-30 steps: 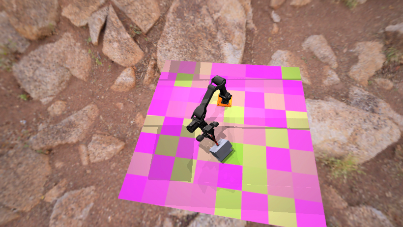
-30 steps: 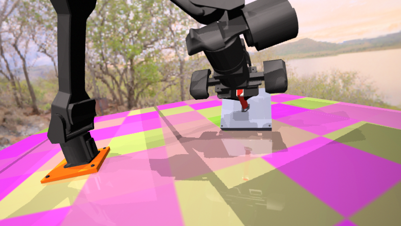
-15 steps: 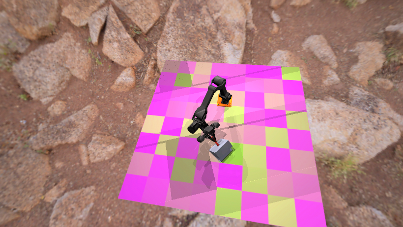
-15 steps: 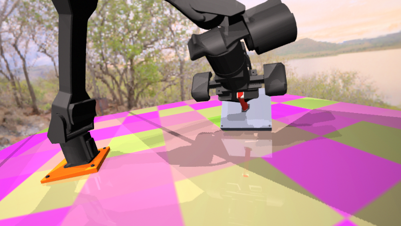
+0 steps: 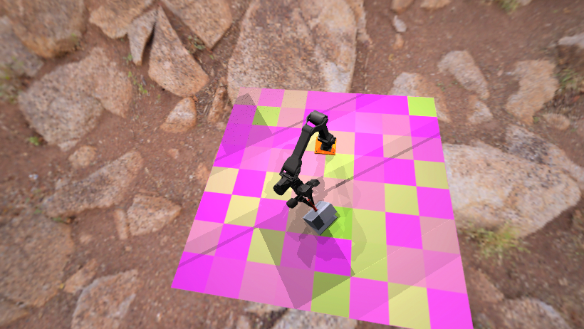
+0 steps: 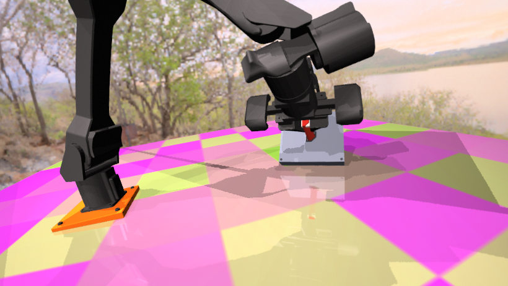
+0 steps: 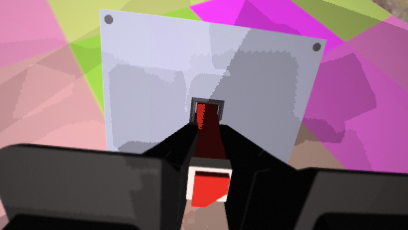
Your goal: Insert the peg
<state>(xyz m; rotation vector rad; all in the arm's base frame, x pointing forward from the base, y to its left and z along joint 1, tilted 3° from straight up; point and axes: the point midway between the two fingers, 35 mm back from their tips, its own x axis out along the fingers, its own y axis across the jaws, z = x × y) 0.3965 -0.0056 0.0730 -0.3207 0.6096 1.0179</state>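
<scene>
Right now the grey sloped panel is 2 cm ahead of my gripper tip, 4 cm to the left of it and 4 cm below it. From my gripper tip the other things lie so: red peg: 1 cm behind, 1 cm to the right, 1 cm above.
</scene>
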